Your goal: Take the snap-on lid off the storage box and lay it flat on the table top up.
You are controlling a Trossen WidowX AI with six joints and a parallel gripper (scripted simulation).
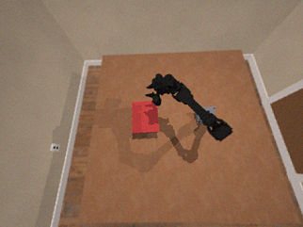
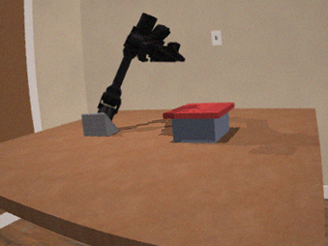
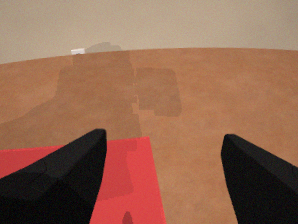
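Now: hand 18 cm above the red lid, 9 cm to the right of it and 6 cm short of it. From my hand the other things lie so: blue-grey storage box 23 cm below, 9 cm to the left, 6 cm ahead.
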